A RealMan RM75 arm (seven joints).
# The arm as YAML. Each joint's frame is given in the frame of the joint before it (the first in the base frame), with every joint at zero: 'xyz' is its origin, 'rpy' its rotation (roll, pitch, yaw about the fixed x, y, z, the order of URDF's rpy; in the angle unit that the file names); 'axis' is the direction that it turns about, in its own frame. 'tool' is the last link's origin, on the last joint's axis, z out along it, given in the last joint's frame.
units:
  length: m
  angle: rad
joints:
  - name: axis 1
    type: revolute
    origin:
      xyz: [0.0, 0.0, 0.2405]
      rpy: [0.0, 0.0, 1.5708]
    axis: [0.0, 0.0, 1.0]
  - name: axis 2
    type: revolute
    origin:
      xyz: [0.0, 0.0, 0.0]
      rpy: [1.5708, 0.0, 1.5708]
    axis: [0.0, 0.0, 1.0]
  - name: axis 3
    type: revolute
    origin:
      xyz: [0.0, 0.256, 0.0]
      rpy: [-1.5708, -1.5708, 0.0]
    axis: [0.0, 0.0, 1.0]
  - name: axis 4
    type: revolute
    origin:
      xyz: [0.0, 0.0, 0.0]
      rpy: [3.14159, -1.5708, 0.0]
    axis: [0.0, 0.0, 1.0]
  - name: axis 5
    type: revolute
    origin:
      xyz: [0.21, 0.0, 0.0]
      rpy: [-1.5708, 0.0, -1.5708]
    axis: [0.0, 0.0, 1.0]
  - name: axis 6
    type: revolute
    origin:
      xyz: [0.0, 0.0, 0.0]
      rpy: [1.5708, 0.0, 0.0]
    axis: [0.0, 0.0, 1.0]
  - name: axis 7
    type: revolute
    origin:
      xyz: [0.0, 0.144, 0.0]
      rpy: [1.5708, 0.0, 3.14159]
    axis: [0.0, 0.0, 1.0]
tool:
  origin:
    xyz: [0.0, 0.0, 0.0]
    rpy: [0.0, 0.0, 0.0]
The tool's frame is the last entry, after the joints.
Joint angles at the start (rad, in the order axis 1, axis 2, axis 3, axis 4, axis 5, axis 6, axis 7):
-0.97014 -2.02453 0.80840 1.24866 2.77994 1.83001 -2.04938
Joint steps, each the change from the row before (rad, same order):
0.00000 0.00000 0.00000 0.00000 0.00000 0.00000 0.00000
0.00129 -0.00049 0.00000 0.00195 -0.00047 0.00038 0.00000
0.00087 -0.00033 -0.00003 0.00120 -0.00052 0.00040 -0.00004
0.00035 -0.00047 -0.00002 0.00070 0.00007 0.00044 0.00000
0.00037 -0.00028 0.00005 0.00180 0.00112 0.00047 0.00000
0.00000 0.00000 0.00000 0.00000 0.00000 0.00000 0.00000
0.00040 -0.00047 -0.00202 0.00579 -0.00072 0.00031 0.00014
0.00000 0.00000 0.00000 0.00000 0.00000 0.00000 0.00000
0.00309 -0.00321 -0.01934 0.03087 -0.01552 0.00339 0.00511
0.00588 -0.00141 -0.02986 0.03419 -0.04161 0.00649 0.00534
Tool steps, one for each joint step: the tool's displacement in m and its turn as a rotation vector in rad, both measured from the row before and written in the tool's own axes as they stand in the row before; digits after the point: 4 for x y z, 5 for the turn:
0.0000 0.0000 0.0000 0.00000 0.00000 0.00000
-0.0003 0.0001 -0.0001 0.00037 0.00054 -0.00029
-0.0002 0.0001 0.0000 -0.00006 0.00045 -0.00025
-0.0001 0.0002 0.0000 -0.00028 -0.00002 -0.00004
-0.0001 0.0000 -0.0002 0.00129 -0.00065 0.00008
0.0000 0.0000 0.0000 0.00000 0.00000 0.00000
0.0003 -0.0002 -0.0011 0.00402 0.00373 0.00044
0.0000 0.0000 0.0000 0.00000 0.00000 0.00000
0.0019 -0.0006 -0.0059 0.01468 0.03390 0.00236
0.0028 -0.0001 -0.0078 0.00667 0.06000 0.00039

